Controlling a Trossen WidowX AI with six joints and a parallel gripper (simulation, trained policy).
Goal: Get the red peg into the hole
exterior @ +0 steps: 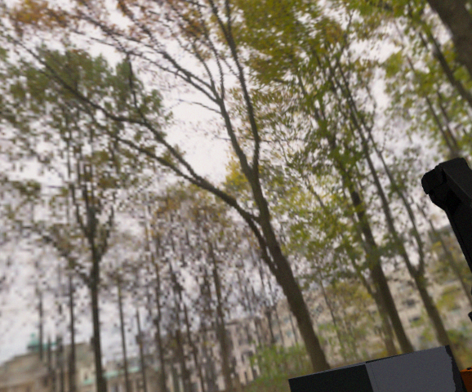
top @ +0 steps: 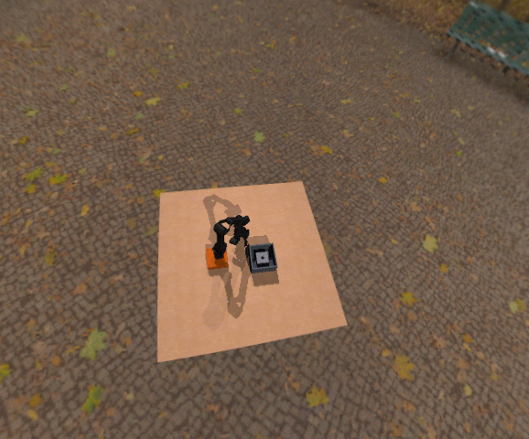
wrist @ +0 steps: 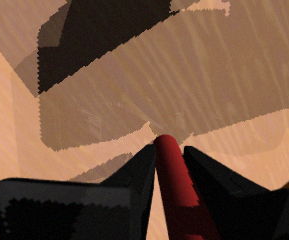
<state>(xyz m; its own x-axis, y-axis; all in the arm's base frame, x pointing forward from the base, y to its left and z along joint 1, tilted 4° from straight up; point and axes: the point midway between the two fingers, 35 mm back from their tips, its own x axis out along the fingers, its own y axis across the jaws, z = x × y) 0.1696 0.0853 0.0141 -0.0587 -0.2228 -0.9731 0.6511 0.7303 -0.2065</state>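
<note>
Now: the red peg 10 mm ahead of my gripper tip, 10 mm to the left of it and 30 mm above it. The rest, counted from my gripper tip: grey plate 140 mm ahead, 190 mm to the right, 30 mm above; dark box 140 mm ahead, 190 mm to the right, 10 mm above.
</note>
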